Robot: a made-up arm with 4 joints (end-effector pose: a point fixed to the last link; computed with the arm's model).
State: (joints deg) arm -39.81 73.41 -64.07 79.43
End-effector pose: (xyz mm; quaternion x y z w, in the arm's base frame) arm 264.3 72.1 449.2 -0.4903 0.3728 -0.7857 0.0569
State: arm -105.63 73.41 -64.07 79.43
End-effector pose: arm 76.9 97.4 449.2 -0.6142 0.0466 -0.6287 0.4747
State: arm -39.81 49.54 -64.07 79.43
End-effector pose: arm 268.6 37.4 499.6 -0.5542 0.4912 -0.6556 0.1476
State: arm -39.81 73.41 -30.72 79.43
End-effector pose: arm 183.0 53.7 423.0 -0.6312 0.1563 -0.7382 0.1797
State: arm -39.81 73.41 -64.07 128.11
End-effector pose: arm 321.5 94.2 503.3 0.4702 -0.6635 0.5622 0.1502
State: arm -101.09 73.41 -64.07 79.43
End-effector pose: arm 89.6 102.8 449.2 -0.6118 0.0709 -0.6470 0.4494
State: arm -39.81 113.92 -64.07 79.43
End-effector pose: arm 283.8 82.4 348.9 0.3353 -0.1382 0.9265 0.1005
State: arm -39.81 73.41 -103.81 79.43
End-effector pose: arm 348.4 31.6 493.8 0.2698 -0.5886 0.7562 0.0948
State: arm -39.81 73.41 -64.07 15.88
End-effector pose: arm 266.7 -17.3 395.1 -0.3868 -0.0968 -0.8643 0.3065
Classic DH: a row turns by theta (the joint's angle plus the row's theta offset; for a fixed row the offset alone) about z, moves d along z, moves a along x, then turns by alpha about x. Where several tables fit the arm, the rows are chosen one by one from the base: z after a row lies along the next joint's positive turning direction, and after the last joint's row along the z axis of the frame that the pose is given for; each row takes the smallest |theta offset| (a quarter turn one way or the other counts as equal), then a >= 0, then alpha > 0; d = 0 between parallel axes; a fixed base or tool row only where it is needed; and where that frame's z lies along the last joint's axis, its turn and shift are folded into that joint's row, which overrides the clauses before.
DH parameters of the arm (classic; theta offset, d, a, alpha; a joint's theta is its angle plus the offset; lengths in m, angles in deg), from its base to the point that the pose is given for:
base (fixed): -21.67 0 0.1625 180
joint 1: 82.65 -0.3603 0.0682 -77.59
joint 2: -50.51 -0.0988 0.0246 -89.8
joint 3: -69.63 0.1847 -0.051 135.49
joint 4: 27.77 0.1625 0.0197 -90
tool (fixed): 90 -0.0973 0 0

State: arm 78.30 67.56 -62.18 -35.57
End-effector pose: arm 54.5 -211.6 400.8 0.4712 0.0447 0.7929 0.3837
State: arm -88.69 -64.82 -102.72 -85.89
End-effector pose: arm 233.5 129.2 268.2 -0.1240 0.3752 -0.3869 0.8332
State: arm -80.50 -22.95 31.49 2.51
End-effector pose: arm 243.5 -58.0 375.0 0.2573 0.0698 0.0883 0.9598
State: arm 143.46 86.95 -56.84 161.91
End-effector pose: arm -59.0 -217.9 485.2 -0.7535 -0.3587 -0.3121 0.4540
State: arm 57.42 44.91 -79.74 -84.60
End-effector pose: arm 58.4 -310.2 417.3 0.3912 0.3561 0.8308 0.1729
